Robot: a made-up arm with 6 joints. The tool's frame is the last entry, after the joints.
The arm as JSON. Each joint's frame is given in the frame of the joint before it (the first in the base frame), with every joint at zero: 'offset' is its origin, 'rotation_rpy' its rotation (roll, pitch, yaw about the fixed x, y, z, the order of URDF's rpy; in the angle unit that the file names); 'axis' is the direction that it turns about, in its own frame. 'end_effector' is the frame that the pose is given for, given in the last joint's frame.
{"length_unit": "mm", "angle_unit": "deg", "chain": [
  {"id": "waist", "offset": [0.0, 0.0, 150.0], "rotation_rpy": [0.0, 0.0, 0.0], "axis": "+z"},
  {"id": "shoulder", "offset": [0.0, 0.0, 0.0], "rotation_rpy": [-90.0, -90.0, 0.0], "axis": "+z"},
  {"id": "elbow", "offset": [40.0, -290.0, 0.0], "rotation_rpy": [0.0, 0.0, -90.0], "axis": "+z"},
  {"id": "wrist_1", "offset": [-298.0, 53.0, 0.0], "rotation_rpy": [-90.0, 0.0, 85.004], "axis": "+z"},
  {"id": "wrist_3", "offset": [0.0, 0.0, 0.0], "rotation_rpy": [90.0, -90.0, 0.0], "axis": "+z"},
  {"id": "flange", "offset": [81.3, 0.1, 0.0], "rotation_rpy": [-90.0, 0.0, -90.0], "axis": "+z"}
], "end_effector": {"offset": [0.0, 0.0, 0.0], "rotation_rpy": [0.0, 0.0, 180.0]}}
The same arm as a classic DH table. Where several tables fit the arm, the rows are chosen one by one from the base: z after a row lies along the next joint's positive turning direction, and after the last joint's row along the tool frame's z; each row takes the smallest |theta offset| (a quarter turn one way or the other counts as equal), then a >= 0, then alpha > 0; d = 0 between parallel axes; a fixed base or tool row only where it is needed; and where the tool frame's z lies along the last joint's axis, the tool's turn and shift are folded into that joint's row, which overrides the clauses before.
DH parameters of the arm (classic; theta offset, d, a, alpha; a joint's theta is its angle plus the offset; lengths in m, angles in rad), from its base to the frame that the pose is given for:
waist: 0.0000 0.1500 0.0000 -1.5708
shoulder: 0.1371 0.0000 -0.2927 0.0000
elbow: 1.3465 0.0000 -0.0268 1.5708
wrist_1: 0.0000 0.3015 0.0000 -1.5708
wrist_3: 0.0000 0.0000 0.0001 1.5708
flange: 0.0000 0.0813 0.0000 0.0000

